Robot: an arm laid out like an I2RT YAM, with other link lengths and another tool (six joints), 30 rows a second.
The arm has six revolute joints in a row. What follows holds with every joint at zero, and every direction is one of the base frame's. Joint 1 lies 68 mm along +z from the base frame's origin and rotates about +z. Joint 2 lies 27.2 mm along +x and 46.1 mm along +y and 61.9 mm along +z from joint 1 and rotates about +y. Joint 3 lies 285.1 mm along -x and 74.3 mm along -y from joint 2 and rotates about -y. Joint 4 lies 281.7 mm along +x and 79.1 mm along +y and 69 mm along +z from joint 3 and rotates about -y. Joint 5 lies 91 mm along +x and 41.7 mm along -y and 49.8 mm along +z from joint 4 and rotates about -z. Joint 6 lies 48.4 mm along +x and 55.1 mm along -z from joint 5 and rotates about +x. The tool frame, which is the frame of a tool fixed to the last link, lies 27 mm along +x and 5 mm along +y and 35 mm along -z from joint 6; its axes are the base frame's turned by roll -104.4, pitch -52.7 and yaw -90 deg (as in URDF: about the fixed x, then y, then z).
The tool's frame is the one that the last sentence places.
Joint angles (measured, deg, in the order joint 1, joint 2, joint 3, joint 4, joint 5, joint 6), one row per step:
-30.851, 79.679, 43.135, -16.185, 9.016, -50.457
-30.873, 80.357, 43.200, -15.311, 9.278, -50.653
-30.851, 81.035, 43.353, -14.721, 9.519, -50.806
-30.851, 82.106, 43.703, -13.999, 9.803, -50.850
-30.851, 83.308, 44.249, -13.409, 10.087, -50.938
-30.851, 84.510, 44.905, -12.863, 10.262, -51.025
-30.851, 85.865, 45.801, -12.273, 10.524, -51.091
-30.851, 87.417, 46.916, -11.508, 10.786, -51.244
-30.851, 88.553, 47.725, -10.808, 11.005, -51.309
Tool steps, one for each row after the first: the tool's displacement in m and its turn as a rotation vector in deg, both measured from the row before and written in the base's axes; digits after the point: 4 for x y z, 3 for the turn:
0.0021, -0.0019, -0.0017, -0.397, -0.030, -0.027
0.0019, -0.0014, -0.0016, -0.264, 0.111, -0.005
0.0030, -0.0022, -0.0024, -0.213, 0.134, -0.139
0.0035, -0.0025, -0.0022, -0.197, 0.212, -0.104
0.0039, -0.0026, -0.0017, -0.156, 0.111, -0.039
0.0049, -0.0033, -0.0012, -0.273, 0.025, -0.108
0.0062, -0.0042, -0.0009, -0.411, -0.104, -0.042
0.0048, -0.0032, -0.0007, -0.367, -0.201, -0.085

